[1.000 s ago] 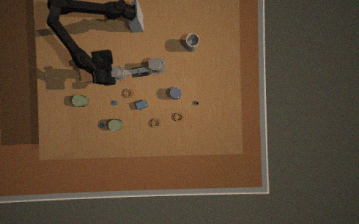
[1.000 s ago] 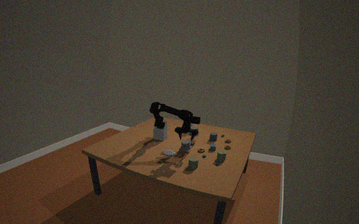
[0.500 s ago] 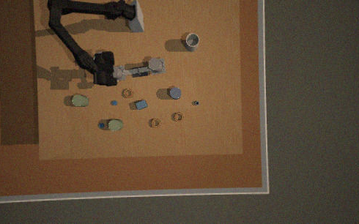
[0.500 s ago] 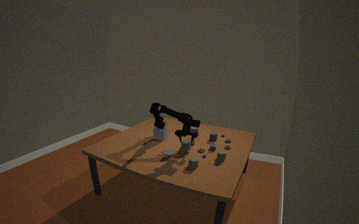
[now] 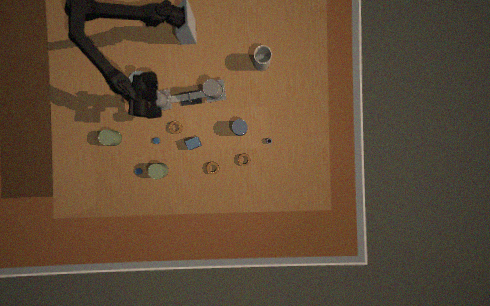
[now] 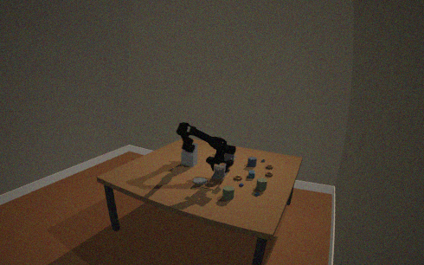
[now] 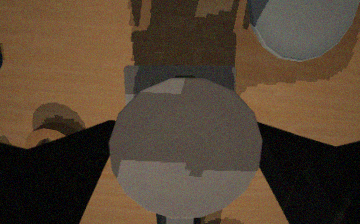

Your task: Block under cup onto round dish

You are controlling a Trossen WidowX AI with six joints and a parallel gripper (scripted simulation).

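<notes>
Right now the pale round dish is 100 mm to the right of my gripper tip, 100 mm behind it and 50 mm below it. From my gripper tip the other things lie so: blue block 200 mm ahead, 140 mm to the left, 30 mm below; then grey cup 20 mm to the right, 10 mm above.
</notes>
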